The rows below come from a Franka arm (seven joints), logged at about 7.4 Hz.
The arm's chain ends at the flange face. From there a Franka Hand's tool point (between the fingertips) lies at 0.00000 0.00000 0.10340 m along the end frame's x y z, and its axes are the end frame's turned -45 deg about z.
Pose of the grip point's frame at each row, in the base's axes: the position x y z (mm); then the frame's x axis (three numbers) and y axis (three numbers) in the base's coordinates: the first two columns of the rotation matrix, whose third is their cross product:
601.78 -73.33 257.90 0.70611 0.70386 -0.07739 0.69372 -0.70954 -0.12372
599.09 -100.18 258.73 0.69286 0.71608 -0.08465 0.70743 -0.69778 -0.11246
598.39 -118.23 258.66 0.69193 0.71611 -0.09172 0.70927 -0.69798 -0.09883
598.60 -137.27 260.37 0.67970 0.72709 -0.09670 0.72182 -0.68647 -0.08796
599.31 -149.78 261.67 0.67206 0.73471 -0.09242 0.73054 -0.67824 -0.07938
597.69 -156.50 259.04 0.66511 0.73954 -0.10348 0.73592 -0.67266 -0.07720
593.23 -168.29 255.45 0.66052 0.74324 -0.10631 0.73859 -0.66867 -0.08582
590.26 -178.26 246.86 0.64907 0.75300 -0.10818 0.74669 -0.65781 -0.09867
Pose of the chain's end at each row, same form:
616.46 -76.81 360.19 0.98983 -0.00402 -0.14221 -0.00876 -0.99942 -0.03276
613.52 -102.04 361.10 0.99015 0.01294 -0.13938 0.01030 -0.99975 -0.01966
612.33 -118.57 361.12 0.99080 0.01282 -0.13474 0.01226 -0.99991 -0.00503
612.08 -136.23 362.88 0.99102 0.02872 -0.13057 0.02978 -0.99954 0.00618
611.82 -148.31 364.30 0.99179 0.03993 -0.12148 0.04135 -0.99911 0.00922
610.79 -153.94 361.58 0.99068 0.04729 -0.12776 0.05007 -0.99858 0.01858
607.18 -166.03 357.88 0.98932 0.05273 -0.13586 0.05520 -0.99837 0.01449
605.30 -176.53 349.15 0.98695 0.06731 -0.14627 0.06903 -0.99759 0.00672

